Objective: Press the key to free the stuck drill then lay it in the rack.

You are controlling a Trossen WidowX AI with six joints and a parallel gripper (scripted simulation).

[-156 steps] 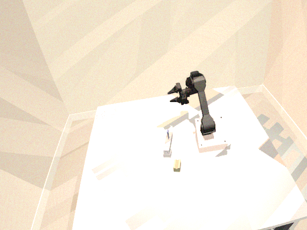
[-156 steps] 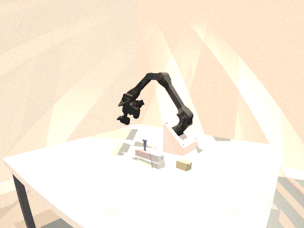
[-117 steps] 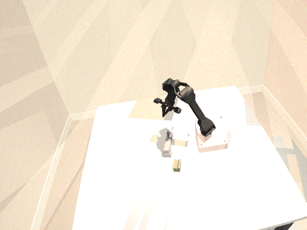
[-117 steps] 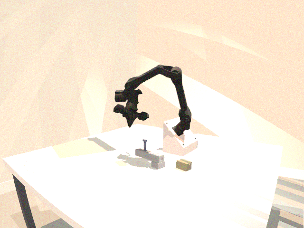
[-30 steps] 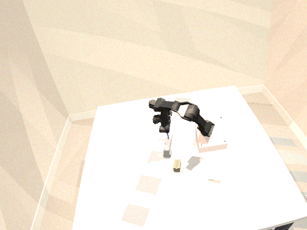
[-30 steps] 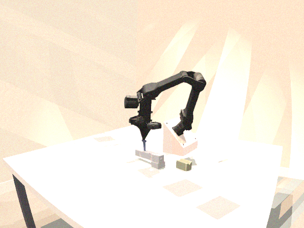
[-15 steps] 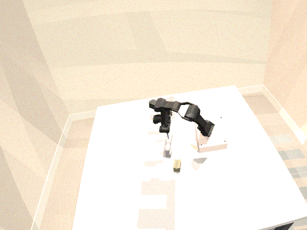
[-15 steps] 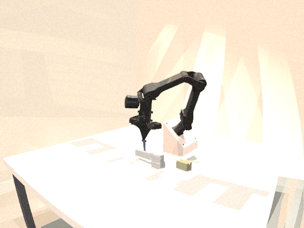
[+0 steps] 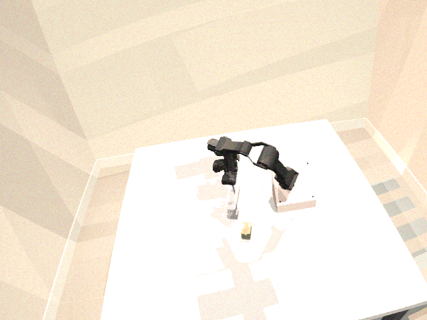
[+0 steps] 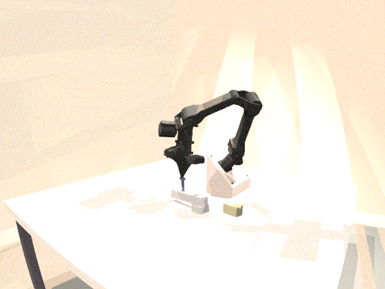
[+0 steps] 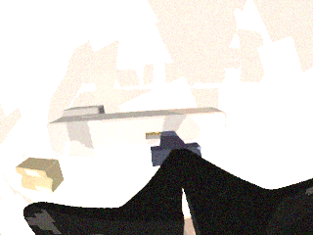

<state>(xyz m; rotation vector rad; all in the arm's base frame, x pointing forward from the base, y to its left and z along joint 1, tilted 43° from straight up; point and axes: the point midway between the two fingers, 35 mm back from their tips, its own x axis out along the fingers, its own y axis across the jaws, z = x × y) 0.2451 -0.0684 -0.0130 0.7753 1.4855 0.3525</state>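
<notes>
The blue T-shaped key lies 30 mm below my gripper tip. Round my gripper tip: drill (10 mm ahead, 60 mm to the left, 70 mm below); then grey block fixture (40 mm to the left, 80 mm below); then tan rack block (30 mm behind, 220 mm to the left, 100 mm below).
</notes>
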